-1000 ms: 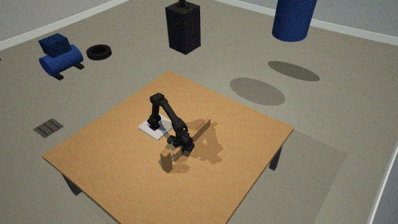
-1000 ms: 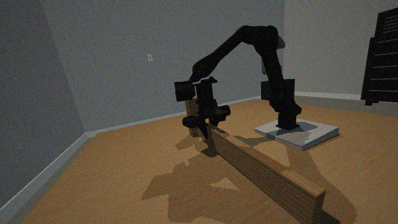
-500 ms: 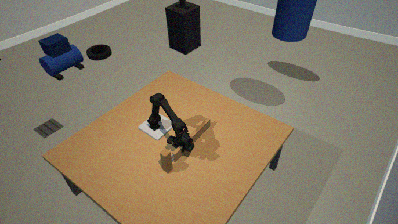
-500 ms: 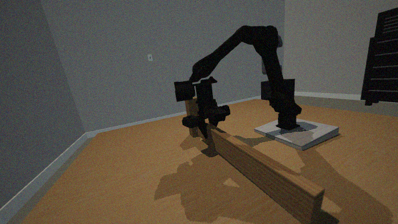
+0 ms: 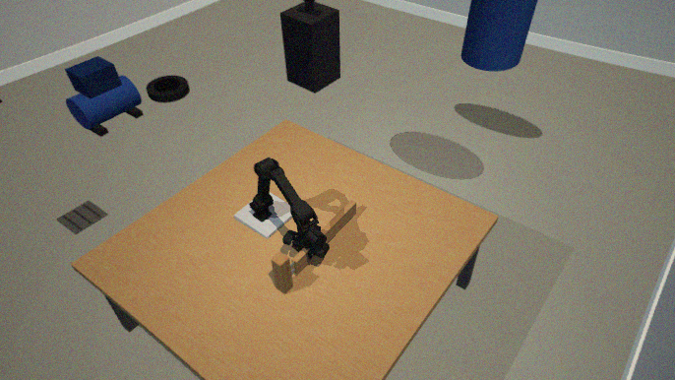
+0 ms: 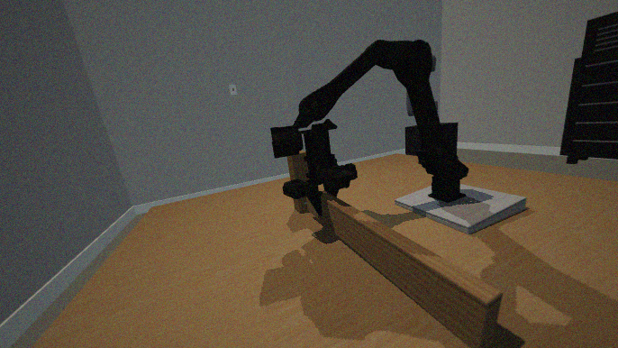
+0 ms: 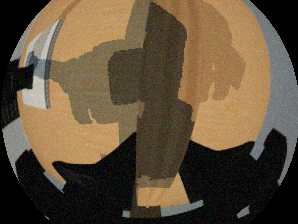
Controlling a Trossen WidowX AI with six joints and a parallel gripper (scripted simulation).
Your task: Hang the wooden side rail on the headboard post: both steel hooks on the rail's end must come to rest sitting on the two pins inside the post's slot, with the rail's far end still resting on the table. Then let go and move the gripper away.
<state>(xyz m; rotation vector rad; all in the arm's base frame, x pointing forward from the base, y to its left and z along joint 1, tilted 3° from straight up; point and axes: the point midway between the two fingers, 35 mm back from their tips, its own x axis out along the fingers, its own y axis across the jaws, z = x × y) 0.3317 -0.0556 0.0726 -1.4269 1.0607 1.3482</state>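
Right now my gripper tip is 10 mm short of the wooden headboard post, 140 mm to the left of it and 40 mm below it.
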